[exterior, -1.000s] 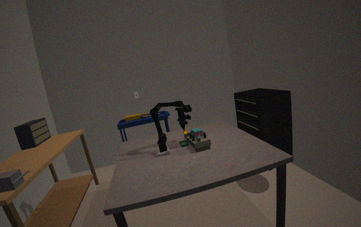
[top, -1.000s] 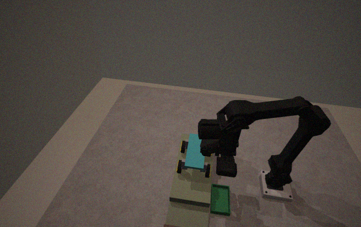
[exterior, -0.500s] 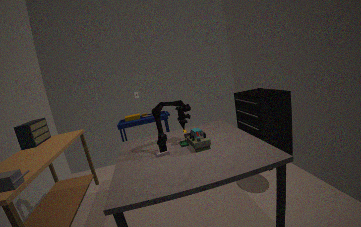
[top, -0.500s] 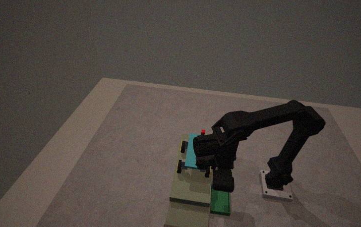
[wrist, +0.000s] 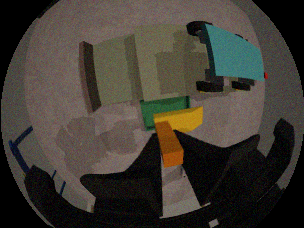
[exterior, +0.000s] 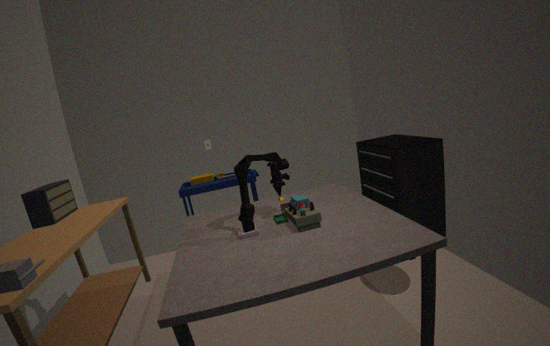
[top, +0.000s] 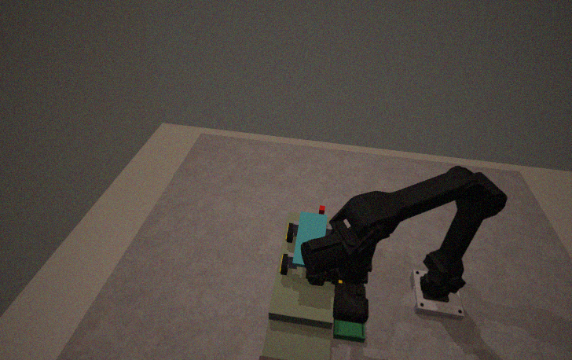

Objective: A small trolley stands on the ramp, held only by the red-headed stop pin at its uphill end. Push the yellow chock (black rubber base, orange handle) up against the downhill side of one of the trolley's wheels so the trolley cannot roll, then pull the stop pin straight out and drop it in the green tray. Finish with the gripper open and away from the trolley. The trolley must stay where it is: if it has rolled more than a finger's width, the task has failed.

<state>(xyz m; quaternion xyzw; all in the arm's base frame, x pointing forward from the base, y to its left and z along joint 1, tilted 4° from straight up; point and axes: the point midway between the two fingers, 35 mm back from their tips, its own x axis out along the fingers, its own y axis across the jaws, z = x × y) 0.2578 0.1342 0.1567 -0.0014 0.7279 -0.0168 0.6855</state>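
The red-headed stop pin lies 6 cm ahead of my gripper tip, 26 cm to the right of it and 2 cm below it. The rest, counted from my gripper tip: yellow chock: 2 cm to the right, 1 cm below; green tray: 3 cm behind, 4 cm to the right, 16 cm below; trolley: 8 cm ahead, 16 cm to the right, 4 cm below.
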